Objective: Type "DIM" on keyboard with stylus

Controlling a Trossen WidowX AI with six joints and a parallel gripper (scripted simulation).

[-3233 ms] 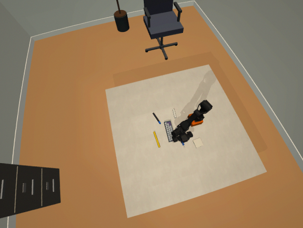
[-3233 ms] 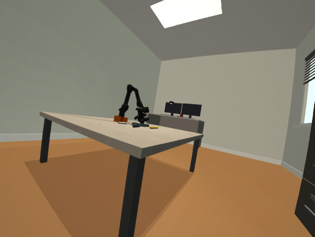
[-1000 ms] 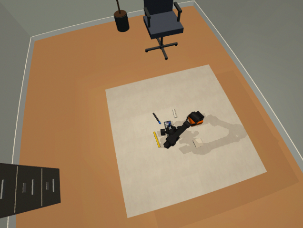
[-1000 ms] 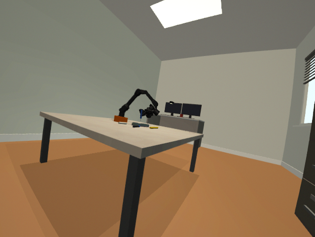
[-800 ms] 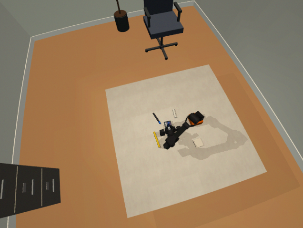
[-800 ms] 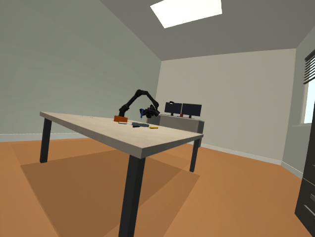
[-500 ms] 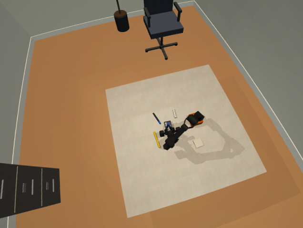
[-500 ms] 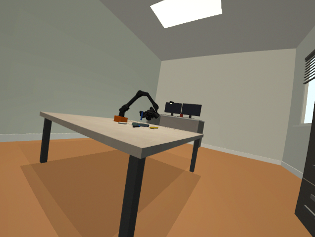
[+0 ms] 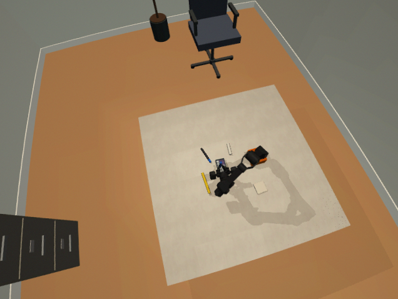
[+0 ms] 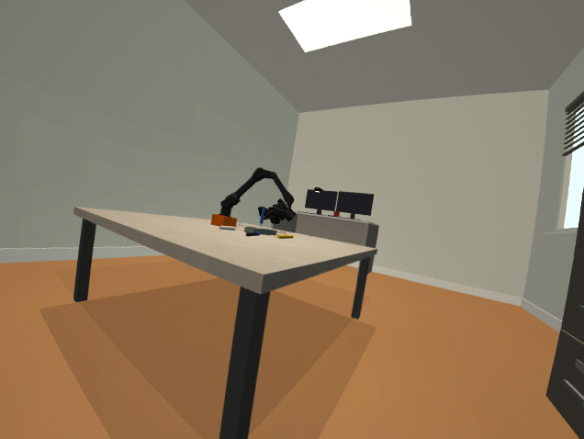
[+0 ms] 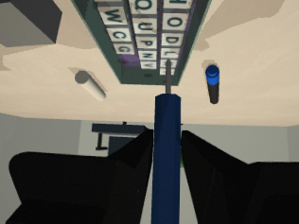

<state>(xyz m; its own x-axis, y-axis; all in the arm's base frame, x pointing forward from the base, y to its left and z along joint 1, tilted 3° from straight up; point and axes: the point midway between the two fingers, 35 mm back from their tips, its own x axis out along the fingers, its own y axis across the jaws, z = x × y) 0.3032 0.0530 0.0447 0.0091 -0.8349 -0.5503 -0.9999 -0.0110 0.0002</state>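
Now: the D key 7 cm below my gripper tip. Round my gripper tip: grey block (11 cm behind, 7 cm below, 3 cm to the left); then I key (7 cm below, 6 cm to the right); then blue stylus (1 cm below).
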